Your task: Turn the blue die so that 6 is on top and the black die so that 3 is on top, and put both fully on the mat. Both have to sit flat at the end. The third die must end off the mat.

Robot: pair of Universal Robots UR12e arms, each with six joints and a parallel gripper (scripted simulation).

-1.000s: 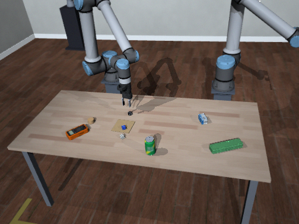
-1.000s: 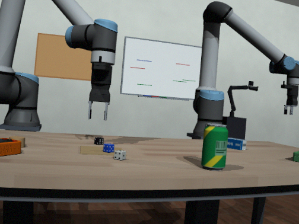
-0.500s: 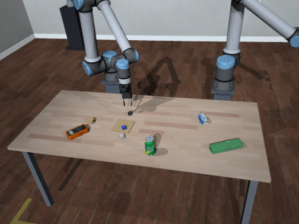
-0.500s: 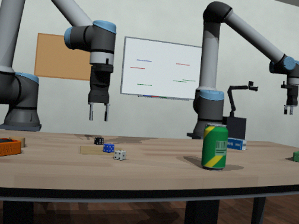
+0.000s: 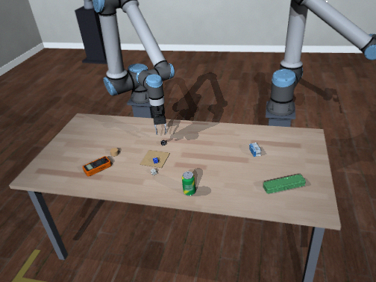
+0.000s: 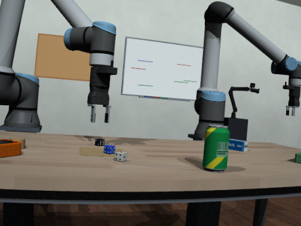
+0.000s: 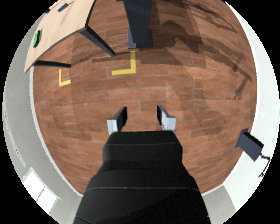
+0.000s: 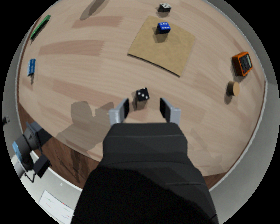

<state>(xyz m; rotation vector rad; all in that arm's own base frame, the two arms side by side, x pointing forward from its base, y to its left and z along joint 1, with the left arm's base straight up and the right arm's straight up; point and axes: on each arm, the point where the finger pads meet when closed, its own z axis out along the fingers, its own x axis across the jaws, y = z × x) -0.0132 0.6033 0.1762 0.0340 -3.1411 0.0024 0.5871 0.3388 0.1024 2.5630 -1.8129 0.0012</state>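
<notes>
Now: the black die 9 cm below my right hand. Also, from my right hand: white die (28 cm ahead, 5 cm to the left, 9 cm below); then blue die (18 cm ahead, 2 cm to the left, 9 cm below); then tan mat (15 cm ahead, 10 cm below).
</notes>
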